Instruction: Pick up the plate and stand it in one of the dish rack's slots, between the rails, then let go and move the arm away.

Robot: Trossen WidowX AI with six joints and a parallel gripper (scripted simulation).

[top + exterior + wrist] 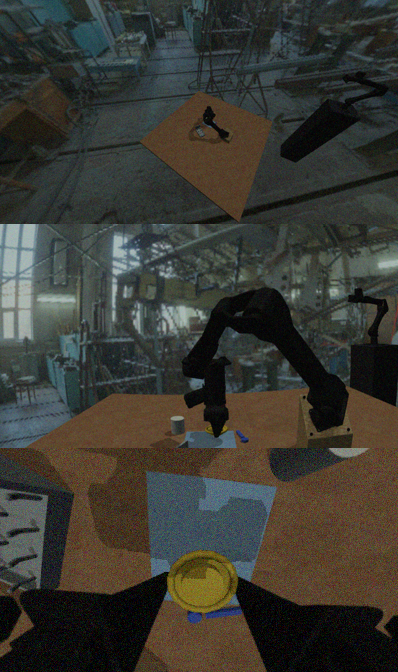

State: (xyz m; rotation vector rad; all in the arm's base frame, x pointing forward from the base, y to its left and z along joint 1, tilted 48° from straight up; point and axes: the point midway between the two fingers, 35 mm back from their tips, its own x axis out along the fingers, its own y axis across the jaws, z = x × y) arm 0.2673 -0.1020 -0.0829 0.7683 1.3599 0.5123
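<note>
The light blue sheet is 2 cm ahead of my gripper tip and 3 cm below it. Also, from my gripper tip: yellow plate: 1 cm above; then blue spoon: 8 cm behind, 1 cm to the right, 3 cm below; then grey dish rack: 5 cm ahead, 20 cm to the left, 1 cm below.
</note>
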